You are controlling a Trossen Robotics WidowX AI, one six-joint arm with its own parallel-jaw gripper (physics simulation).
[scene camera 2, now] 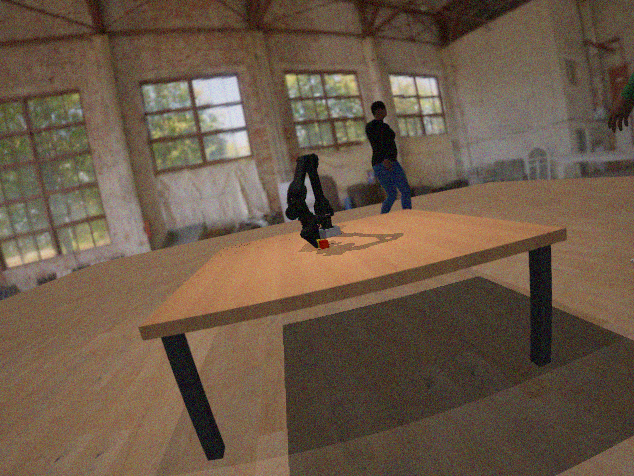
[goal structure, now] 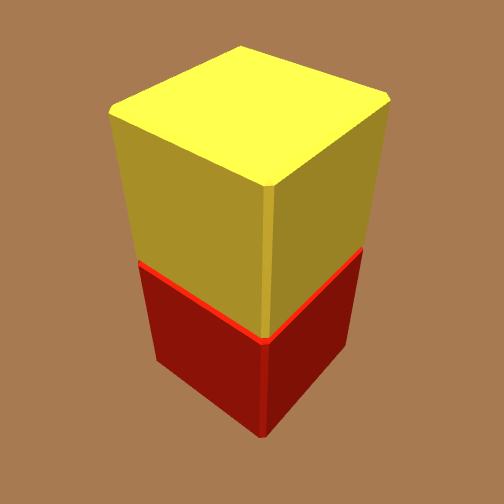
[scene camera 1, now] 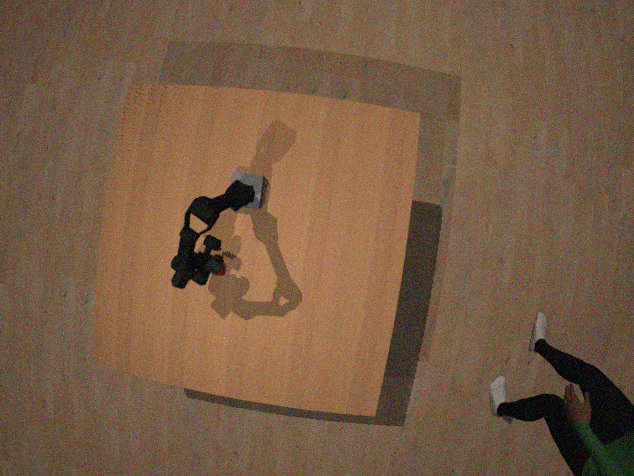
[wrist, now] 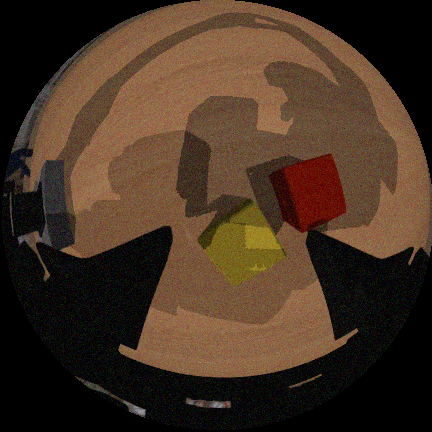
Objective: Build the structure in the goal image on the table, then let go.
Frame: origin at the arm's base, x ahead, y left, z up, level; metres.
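Where they show: gripper, between the fingertips: [scene camera 2: 318, 244] [scene camera 1: 216, 259] [wrist: 243, 235]; arm's base, origin of its link: [scene camera 2: 327, 227] [scene camera 1: 245, 194] [wrist: 39, 210].
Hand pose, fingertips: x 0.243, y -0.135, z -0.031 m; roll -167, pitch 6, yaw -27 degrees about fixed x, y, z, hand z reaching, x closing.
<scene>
Things, the pixels of their top centre, and the offset from my fingertips. Level surfaces: height alone.
- yellow block, centre of its top: [wrist: 243, 249] dx -0.001, dy +0.000, dz +0.021 m
- red block, centre of its top: [wrist: 319, 191] [scene camera 1: 218, 271] [scene camera 2: 323, 240] dx +0.046, dy +0.010, dz +0.021 m
- wooden table, height of its surface: dz -0.011 m
A yellow block [wrist: 240, 255] lies between and slightly ahead of the fingertips in the wrist view; a thin part of it shows in scene camera 2. A red block [wrist: 312, 192] [scene camera 2: 323, 244] [scene camera 1: 221, 271] stands to its upper right in the wrist view, with a narrow gap between the two. The red block is close to the right fingertip; whether they touch is unclear. My gripper [wrist: 243, 235] is open, low over the table, with nothing gripped. In scene camera 1 the arm hides the yellow block and most of the red one.
The arm's grey base [scene camera 1: 257, 197] [scene camera 2: 330, 232] [wrist: 57, 205] stands on the wooden table [scene camera 1: 332, 307] [scene camera 2: 409, 245]. Shadows of the arm fall across the table around the blocks. A person in black and blue [scene camera 2: 383, 148] stands beyond the table. Another person's legs [scene camera 1: 573, 374] show beside it.
</scene>
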